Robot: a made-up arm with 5 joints. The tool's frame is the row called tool.
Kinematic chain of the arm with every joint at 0, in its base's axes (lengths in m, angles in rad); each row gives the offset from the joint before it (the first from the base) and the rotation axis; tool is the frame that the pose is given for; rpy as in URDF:
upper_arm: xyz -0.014 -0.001 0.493 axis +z
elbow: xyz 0.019 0.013 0.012 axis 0 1 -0.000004
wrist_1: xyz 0.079 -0.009 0.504 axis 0 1 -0.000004
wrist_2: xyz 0.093 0.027 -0.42 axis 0 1 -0.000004
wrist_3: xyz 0.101 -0.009 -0.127 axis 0 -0.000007 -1
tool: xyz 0.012 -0.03 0 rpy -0.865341 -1.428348 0.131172
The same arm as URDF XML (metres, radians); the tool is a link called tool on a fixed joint. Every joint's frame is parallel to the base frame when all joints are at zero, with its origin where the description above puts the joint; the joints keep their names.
<robot name="arm">
  <joint name="tool_joint" type="fixed">
    <parent link="link5"/>
    <child link="tool"/>
    <origin xyz="0.012 -0.03 0" rpy="-0.8653 -1.4283 0.1312"/>
  </joint>
  <joint name="wrist_3" type="continuous">
    <parent link="link4"/>
    <child link="link5"/>
    <origin xyz="0.101 -0.009 -0.127"/>
    <axis xyz="0 0 -1"/>
  </joint>
  <joint name="wrist_2" type="continuous">
    <parent link="link3"/>
    <child link="link4"/>
    <origin xyz="0.093 0.027 -0.42"/>
    <axis xyz="0 1 0"/>
  </joint>
  <joint name="wrist_1" type="continuous">
    <parent link="link2"/>
    <child link="link3"/>
    <origin xyz="0.079 -0.009 0.504"/>
    <axis xyz="0 1 0"/>
  </joint>
  <joint name="elbow" type="continuous">
    <parent link="link1"/>
    <child link="link2"/>
    <origin xyz="0.019 0.013 0.012"/>
    <axis xyz="0 1 0"/>
  </joint>
  <joint name="upper_arm" type="continuous">
    <parent link="base"/>
    <child link="link1"/>
    <origin xyz="-0.014 -0.001 0.493"/>
    <axis xyz="0 0 1"/>
  </joint>
  <link name="base"/>
  <link name="link1"/>
  <link name="link2"/>
  <link name="link3"/>
  <link name="link4"/>
  <link name="link5"/>
  <link name="tool"/>
</robot>

